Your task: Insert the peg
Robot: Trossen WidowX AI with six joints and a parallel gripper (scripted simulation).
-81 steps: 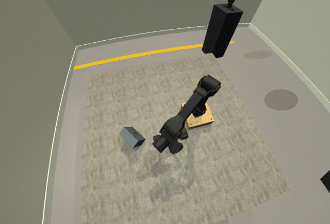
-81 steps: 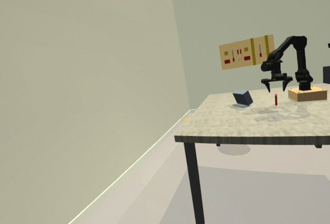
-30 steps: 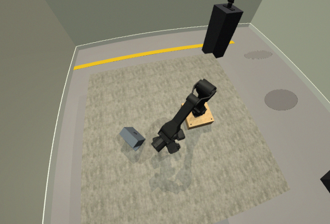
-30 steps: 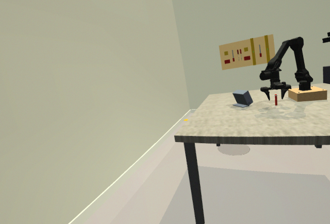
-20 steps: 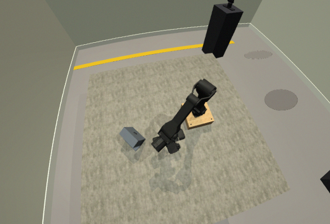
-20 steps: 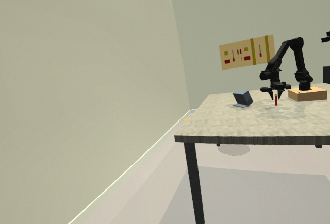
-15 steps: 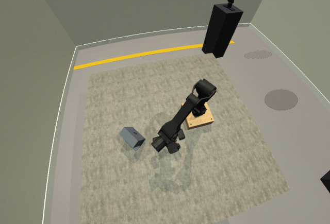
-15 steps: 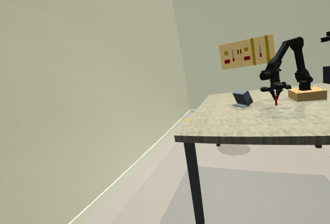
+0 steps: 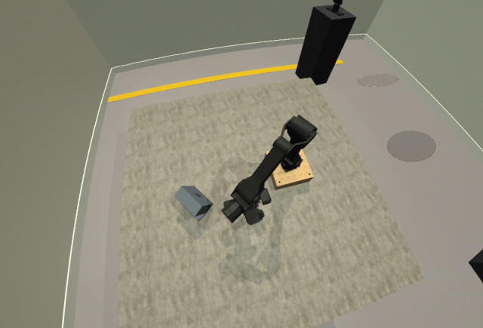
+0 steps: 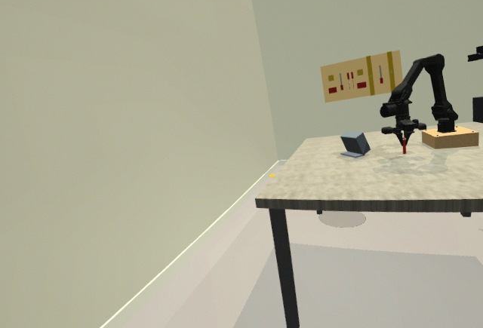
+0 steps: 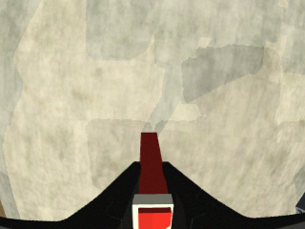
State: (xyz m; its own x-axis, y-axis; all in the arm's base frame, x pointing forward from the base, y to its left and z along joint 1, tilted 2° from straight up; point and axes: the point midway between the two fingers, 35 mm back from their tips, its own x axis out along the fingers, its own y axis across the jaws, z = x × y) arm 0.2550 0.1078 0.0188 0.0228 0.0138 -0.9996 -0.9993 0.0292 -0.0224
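Right now the grey sloped panel is 210 mm ahead of my gripper tip, 100 mm to the right of it and 20 mm above it. The rest, counted from my gripper tip: red peg (20 mm above).
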